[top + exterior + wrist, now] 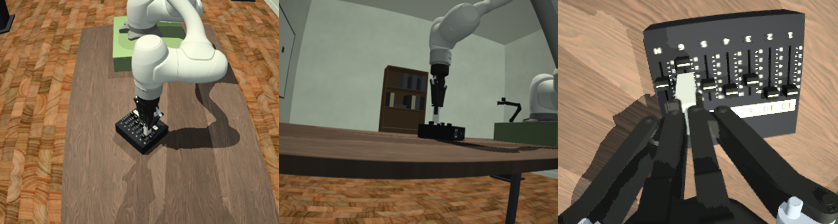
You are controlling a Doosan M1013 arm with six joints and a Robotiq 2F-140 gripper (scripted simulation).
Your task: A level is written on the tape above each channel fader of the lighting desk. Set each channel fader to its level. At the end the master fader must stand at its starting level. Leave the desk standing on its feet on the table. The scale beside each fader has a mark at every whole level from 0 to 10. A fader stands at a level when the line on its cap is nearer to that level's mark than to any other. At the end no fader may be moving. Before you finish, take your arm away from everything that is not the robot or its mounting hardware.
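Now: the master fader 2 cm ahead of my hand, 1 cm to the left of it and 3 cm below it.
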